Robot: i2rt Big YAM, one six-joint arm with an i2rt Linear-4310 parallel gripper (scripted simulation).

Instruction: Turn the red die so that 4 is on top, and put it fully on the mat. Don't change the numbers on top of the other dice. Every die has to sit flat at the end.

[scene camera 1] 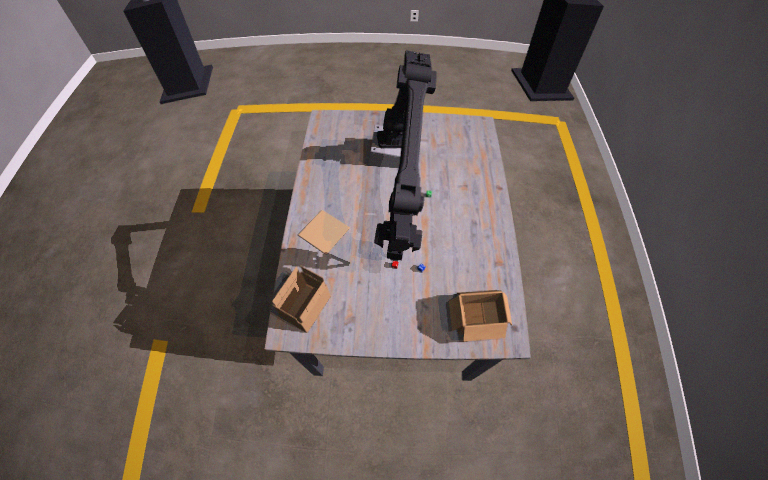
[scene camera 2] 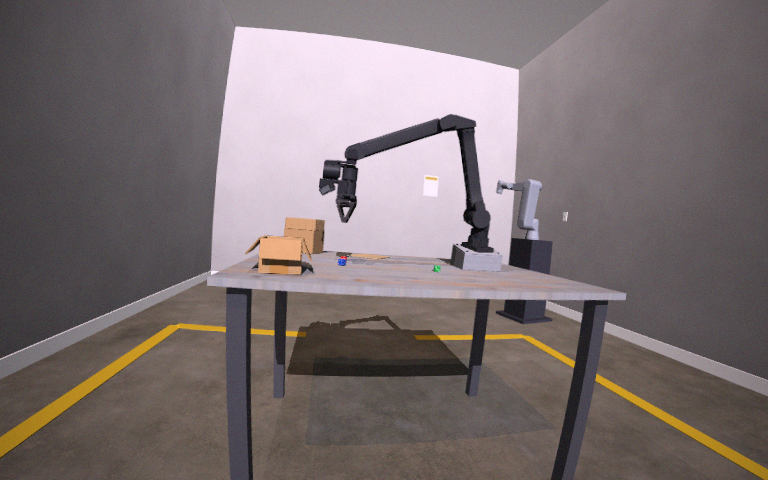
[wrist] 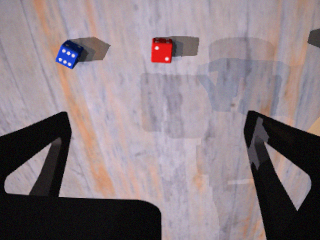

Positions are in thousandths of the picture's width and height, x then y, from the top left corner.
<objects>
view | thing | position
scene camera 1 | tan mat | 423, 482
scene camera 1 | cardboard box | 395, 599
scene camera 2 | cardboard box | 383, 474
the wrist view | my gripper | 492, 506
</objects>
